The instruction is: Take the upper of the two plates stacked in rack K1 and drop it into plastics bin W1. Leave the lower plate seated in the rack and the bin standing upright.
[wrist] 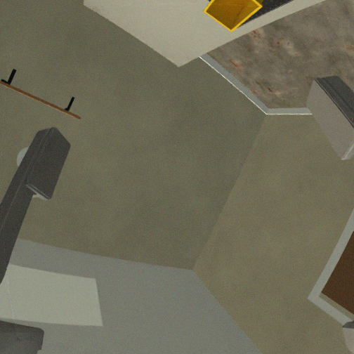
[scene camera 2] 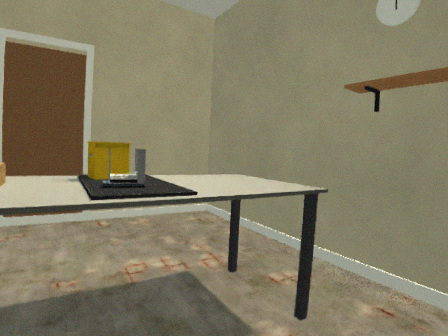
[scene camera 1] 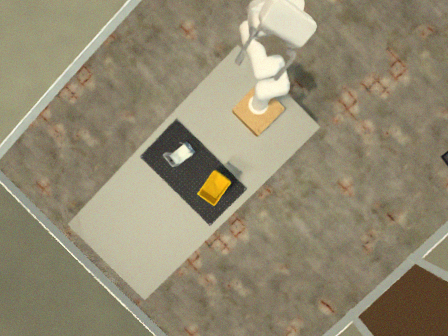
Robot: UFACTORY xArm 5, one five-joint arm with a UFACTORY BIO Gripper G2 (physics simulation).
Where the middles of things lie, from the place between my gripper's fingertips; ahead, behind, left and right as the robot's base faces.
Now: the yellow plastics bin W1 (scene camera 2: 98,152) 610 mm below my hand, 430 mm ahead of it and 250 mm to the left of it.
